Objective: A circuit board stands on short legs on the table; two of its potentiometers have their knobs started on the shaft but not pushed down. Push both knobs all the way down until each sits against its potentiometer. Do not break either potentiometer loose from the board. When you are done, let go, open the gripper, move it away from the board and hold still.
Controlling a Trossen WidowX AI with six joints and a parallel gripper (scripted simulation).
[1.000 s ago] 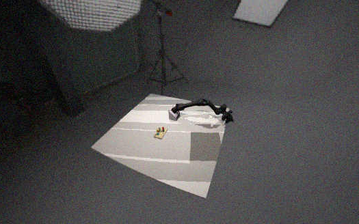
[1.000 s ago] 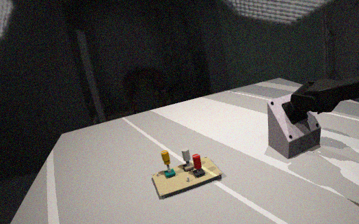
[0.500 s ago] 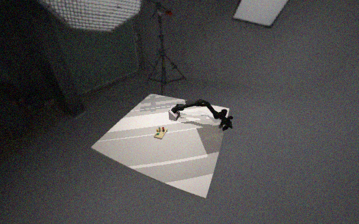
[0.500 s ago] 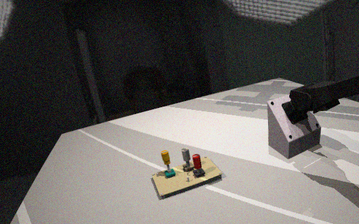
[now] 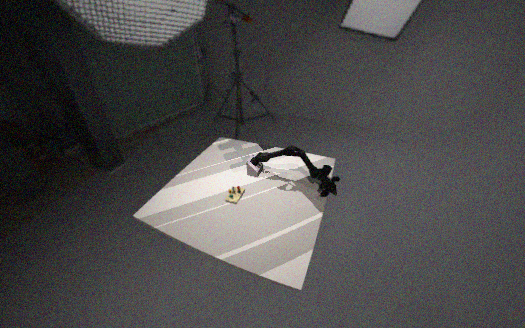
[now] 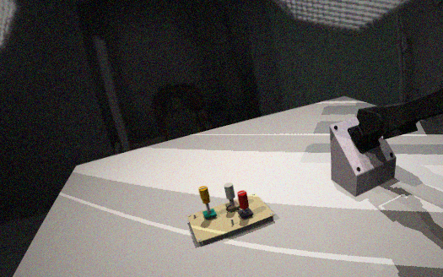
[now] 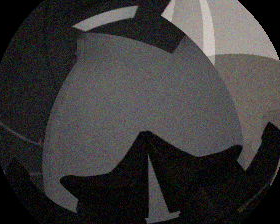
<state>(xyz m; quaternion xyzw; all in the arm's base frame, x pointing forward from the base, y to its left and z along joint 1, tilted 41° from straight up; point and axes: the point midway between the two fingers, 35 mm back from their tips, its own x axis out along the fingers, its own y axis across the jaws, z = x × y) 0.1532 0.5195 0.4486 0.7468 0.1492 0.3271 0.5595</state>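
Now: the red knob 71 cm to the right of my gripper tip, 12 cm ahead of it and 3 cm below it. The rest, counted from my gripper tip: yellow knob (75 cm to the right, 19 cm ahead, 2 cm below).
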